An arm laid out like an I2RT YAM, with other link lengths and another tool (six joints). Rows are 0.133 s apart.
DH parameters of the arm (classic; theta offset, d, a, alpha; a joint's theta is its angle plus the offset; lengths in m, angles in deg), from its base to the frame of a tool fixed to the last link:
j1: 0 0.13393 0.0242 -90
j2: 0 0 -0.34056 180
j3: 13.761 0 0.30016 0
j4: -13.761 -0.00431 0.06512 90
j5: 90 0.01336 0 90
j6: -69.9 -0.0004 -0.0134 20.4
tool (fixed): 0 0.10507 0 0
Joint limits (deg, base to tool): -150..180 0..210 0..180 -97..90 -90..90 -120..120
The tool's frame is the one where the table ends.
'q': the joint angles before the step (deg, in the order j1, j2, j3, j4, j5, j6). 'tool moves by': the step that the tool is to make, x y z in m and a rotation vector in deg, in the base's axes. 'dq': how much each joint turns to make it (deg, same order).
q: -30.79, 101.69, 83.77, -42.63, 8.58, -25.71
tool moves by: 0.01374, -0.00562, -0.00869, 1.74, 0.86, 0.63
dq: 0.00, 3.41, 2.86, -1.07, -1.23, -0.04
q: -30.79, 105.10, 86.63, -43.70, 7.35, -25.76
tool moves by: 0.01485, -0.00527, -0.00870, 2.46, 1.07, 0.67
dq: 0.00, 3.87, 3.72, -2.04, -1.70, 0.11
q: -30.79, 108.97, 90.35, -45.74, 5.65, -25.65
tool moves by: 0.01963, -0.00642, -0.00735, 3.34, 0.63, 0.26
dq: 0.00, 4.79, 5.44, -2.97, -2.42, 0.83
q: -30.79, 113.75, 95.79, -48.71, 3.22, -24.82
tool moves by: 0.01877, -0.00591, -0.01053, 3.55, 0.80, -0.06
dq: 0.00, 4.90, 5.36, -2.99, -2.42, 1.05
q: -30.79, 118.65, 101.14, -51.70, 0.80, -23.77
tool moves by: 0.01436, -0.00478, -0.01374, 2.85, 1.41, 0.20
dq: 0.03, 4.42, 4.40, -2.65, -1.69, 0.41
